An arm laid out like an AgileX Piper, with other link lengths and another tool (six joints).
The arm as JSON. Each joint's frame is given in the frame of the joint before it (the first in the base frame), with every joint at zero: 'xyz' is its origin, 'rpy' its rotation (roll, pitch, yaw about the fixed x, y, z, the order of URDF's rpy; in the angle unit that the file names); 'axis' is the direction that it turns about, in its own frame. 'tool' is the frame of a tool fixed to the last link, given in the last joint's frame.
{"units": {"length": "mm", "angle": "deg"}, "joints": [
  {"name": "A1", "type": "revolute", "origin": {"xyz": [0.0, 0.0, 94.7], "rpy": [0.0, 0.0, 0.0]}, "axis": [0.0, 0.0, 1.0]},
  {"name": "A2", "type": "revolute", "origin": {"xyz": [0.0, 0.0, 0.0], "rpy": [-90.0, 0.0, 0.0]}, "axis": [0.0, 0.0, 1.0]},
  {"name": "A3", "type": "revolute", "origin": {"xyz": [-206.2, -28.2, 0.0], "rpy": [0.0, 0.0, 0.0]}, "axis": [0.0, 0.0, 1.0]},
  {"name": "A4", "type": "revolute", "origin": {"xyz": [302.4, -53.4, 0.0], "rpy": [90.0, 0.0, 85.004]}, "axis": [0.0, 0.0, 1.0]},
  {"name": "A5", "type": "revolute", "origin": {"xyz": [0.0, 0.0, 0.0], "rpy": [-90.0, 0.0, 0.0]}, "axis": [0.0, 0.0, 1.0]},
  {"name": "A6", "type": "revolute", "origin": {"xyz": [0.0, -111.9, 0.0], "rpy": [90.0, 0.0, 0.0]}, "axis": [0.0, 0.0, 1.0]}
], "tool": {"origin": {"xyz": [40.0, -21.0, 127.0], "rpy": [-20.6, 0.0, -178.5]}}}
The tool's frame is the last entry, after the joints.
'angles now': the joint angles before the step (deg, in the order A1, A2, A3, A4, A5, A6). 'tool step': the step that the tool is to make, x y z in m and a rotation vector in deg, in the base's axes. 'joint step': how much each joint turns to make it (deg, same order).
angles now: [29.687, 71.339, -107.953, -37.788, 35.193, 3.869]
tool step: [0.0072, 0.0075, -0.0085, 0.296, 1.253, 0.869]
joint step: [0.005, 1.069, -0.017, 1.219, -0.132, 0.012]
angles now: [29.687, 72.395, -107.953, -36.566, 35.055, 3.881]
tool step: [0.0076, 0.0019, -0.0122, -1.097, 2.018, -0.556]
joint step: [-0.013, 1.113, 0.005, 0.163, 1.212, -0.586]
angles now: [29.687, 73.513, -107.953, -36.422, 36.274, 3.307]
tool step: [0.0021, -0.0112, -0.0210, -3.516, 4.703, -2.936]
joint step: [-0.007, 0.401, -0.002, -0.219, 5.440, -2.824]
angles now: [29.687, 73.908, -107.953, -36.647, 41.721, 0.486]
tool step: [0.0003, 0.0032, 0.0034, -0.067, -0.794, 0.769]
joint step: [-0.016, 0.006, -0.012, 0.525, -1.054, -0.506]
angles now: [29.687, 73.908, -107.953, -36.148, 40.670, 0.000]
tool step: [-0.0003, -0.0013, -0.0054, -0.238, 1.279, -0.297]
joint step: [0.001, -0.001, 0.005, 0.501, 1.285, -0.475]
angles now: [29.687, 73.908, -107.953, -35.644, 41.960, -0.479]
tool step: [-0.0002, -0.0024, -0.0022, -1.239, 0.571, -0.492]
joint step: [0.000, 0.012, -0.011, -0.112, 0.831, -1.102]
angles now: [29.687, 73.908, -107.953, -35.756, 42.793, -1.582]
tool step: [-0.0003, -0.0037, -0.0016, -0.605, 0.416, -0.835]
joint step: [0.002, 0.011, -0.015, -0.743, 0.802, -0.044]
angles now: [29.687, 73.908, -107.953, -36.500, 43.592, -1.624]
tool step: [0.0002, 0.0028, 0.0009, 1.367, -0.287, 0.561]
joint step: [0.003, -0.003, 0.001, 0.391, -0.611, 1.062]
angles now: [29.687, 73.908, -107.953, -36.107, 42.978, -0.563]
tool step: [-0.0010, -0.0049, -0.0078, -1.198, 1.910, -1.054]
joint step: [0.002, -0.014, 0.024, -0.008, 2.260, -1.017]
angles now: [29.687, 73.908, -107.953, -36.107, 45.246, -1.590]
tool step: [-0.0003, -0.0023, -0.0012, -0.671, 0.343, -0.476]
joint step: [0.001, 0.010, -0.016, -0.339, 0.579, -0.404]
